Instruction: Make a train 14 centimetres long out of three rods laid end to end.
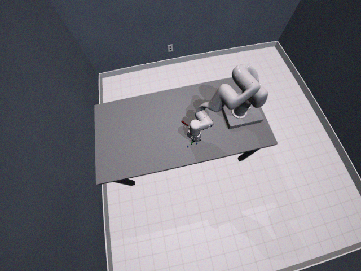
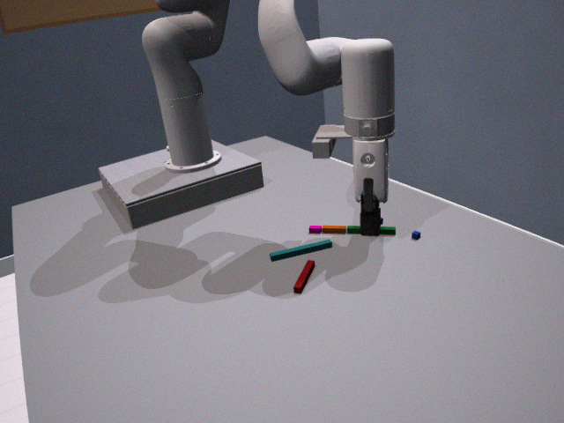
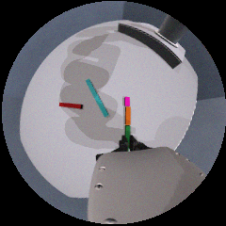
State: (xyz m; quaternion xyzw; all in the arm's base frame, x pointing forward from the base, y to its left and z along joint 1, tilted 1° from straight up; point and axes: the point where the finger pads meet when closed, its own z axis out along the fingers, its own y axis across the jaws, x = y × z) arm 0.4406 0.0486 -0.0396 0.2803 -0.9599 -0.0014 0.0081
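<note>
The green rod lies 2 cm below my hand. Round my hand: turquoise rod 5 cm behind, 12 cm to the right, 2 cm below; then orange rod 5 cm behind, 3 cm to the right, 2 cm below; then magenta rod 8 cm behind, 5 cm to the right, 2 cm below.
</note>
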